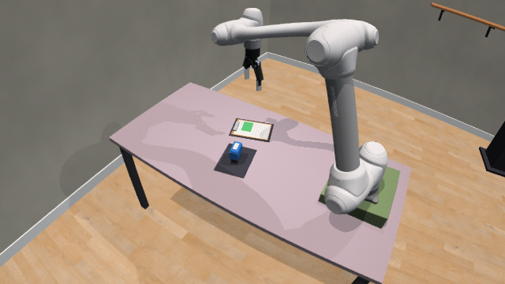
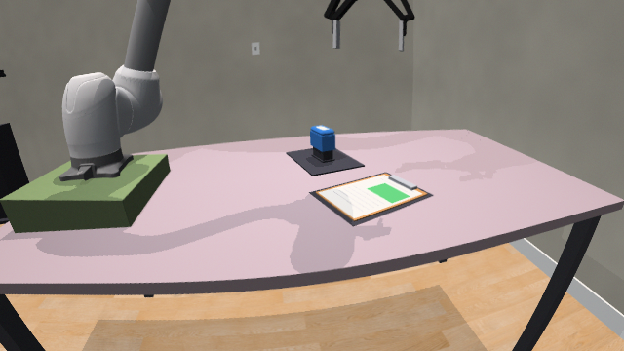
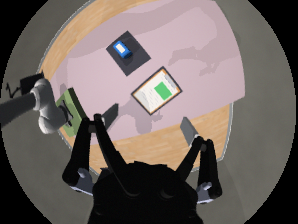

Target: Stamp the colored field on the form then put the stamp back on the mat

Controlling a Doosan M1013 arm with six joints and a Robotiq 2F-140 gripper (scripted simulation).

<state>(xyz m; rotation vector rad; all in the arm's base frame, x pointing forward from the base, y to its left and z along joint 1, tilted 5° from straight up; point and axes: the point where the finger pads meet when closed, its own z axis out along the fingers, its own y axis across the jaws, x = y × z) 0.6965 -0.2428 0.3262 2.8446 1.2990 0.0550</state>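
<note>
Now: the blue stamp 20 mm behind my hand, 260 mm to the left of it and 300 mm below it. Round my hand: dark mat: 20 mm behind, 260 mm to the left, 350 mm below; clipboard: 20 mm ahead, 30 mm to the right, 340 mm below.
</note>
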